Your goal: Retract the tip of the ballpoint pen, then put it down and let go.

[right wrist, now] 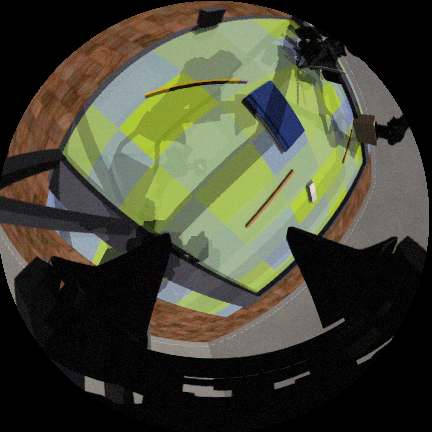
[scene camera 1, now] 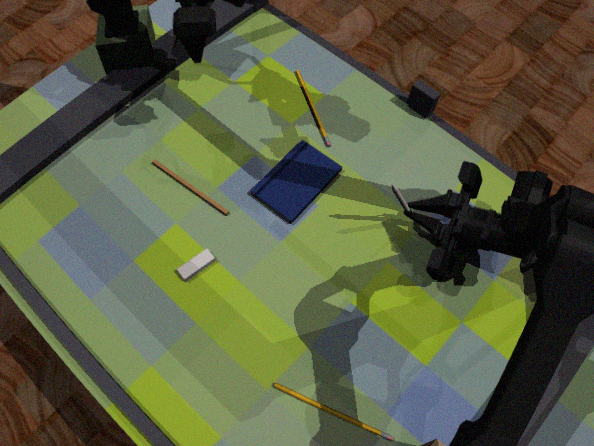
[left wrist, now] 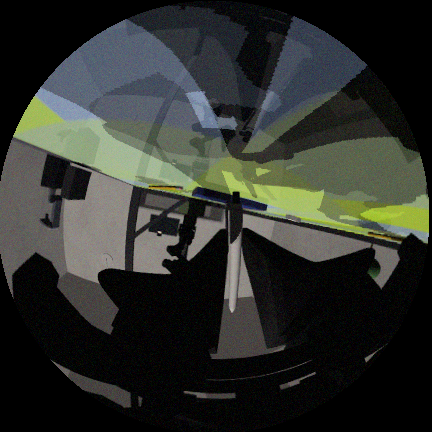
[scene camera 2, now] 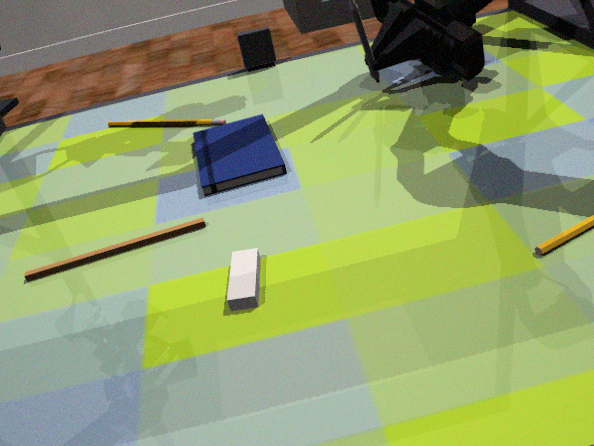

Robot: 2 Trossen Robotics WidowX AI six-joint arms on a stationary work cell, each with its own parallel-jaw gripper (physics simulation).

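Pixels of known places: left gripper, fingertip midpoint: (right wrist: 309, 66) (scene camera 1: 405, 208) (left wrist: 233, 233) (scene camera 2: 369, 65); right gripper, fingertip midpoint: (right wrist: 230, 236) (scene camera 1: 197, 48) (left wrist: 193, 242); left arm's base, link origin: (right wrist: 375, 129); right arm's base, link origin: (scene camera 1: 121, 24).
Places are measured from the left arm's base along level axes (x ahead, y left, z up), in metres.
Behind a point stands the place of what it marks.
Observation:
The slim pen (scene camera 1: 398, 195) @(x 0.298, y -0.305, z 0.005 m) (scene camera 2: 361, 31) @(x 0.299, y -0.308, z -0.009 m) (left wrist: 233, 272) @(x 0.289, y -0.322, z -0.029 m) has a pale grey barrel with a dark part and a narrow dark end. My left gripper (scene camera 1: 409, 210) @(x 0.288, y -0.330, z -0.059 m) (scene camera 2: 372, 65) @(x 0.288, y -0.330, z -0.059 m) (left wrist: 233, 233) @(x 0.288, y -0.330, z -0.059 m) is shut on the pen's barrel, low over the tabletop at the right of scene camera 1. The pen stands steeply tilted in scene camera 2, across the fingertips. Whether its writing tip is out or in is too small to tell. My right gripper (right wrist: 230, 236) @(x 0.698, y -0.286, z 0.065 m) is open and empty, high over the table's far end, with its fingertips wide apart in the right wrist view.
A blue notebook (scene camera 1: 300, 182) @(x 0.462, y -0.272, z -0.092 m) (scene camera 2: 240, 152) @(x 0.467, y -0.257, z -0.092 m) (right wrist: 276, 115) @(x 0.481, y -0.277, z -0.092 m) lies mid-table. A white eraser (scene camera 1: 196, 265) @(x 0.488, y -0.046, z -0.092 m) (scene camera 2: 244, 280) @(x 0.491, y -0.037, z -0.092 m), a brown stick (scene camera 1: 190, 187) @(x 0.601, y -0.144, z -0.097 m) (scene camera 2: 115, 250) @(x 0.606, y -0.141, z -0.100 m) and two yellow pencils, one beyond the notebook (scene camera 1: 285, 200) @(x 0.458, y -0.229, z -0.092 m), lie around. A black block (scene camera 1: 423, 99) @(x 0.395, y -0.546, z -0.062 m) (scene camera 2: 257, 49) @(x 0.400, y -0.545, z -0.073 m) stands at the edge.

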